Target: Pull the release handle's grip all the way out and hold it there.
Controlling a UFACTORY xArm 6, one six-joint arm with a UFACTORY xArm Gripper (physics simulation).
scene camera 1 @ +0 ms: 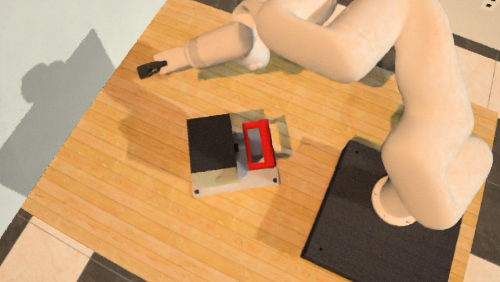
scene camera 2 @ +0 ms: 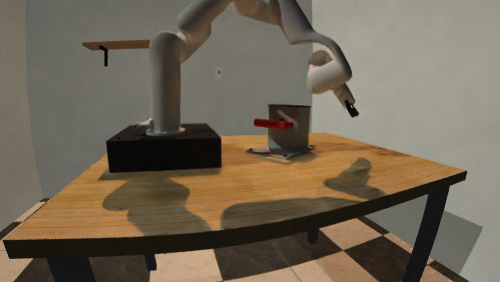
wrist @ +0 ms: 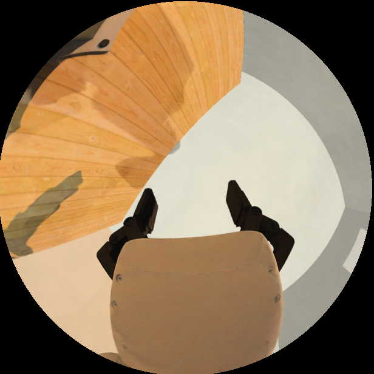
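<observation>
The release handle's red rectangular grip (scene camera 1: pixel 269 145) (scene camera 2: pixel 270 123) stands out from the side of an upright box (scene camera 1: pixel 210 142) (scene camera 2: pixel 298 135) that has a dark top, on the side facing the arm's base. A small black part shows between grip and box in scene camera 1. The box stands on a pale base plate (scene camera 1: pixel 235 187) (scene camera 2: pixel 260 150) with dark screws; a corner of the plate (wrist: pixel 116 29) shows in the wrist view. My gripper (scene camera 1: pixel 142 73) (scene camera 2: pixel 354 114) (wrist: pixel 190 193) is open and empty, raised above the table's far-side edge, beyond the box and well apart from the grip. The grip does not show in the wrist view.
The arm stands on a thick black block (scene camera 1: pixel 332 220) (scene camera 2: pixel 165 156) on the wooden table (scene camera 1: pixel 150 200) (scene camera 2: pixel 280 185) (wrist: pixel 125 120). The box lies between my gripper and this block. Pale walls stand beyond the table, with a shelf (scene camera 2: pixel 120 45) on one.
</observation>
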